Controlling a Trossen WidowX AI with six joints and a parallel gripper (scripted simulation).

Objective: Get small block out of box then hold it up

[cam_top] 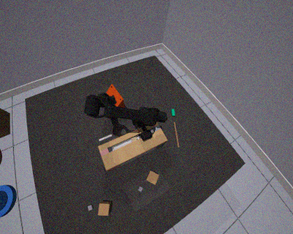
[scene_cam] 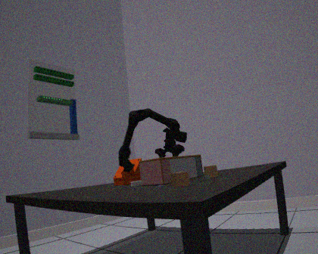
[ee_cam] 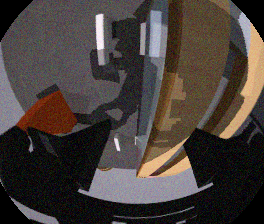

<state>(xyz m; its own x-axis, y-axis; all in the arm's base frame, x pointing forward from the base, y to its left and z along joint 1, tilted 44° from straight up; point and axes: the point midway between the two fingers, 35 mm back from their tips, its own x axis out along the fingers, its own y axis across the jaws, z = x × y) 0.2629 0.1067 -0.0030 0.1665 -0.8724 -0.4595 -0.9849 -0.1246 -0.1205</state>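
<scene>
My gripper tip is now 5 cm short of the small tan block, 4 cm to the left of it and 1 cm above it. Also, from my gripper tip: tan box (5 cm to the right, 4 cm below, 4 cm ahead); then thin wooden stick (27 cm to the left, 11 cm ahead, 10 cm below).
</scene>
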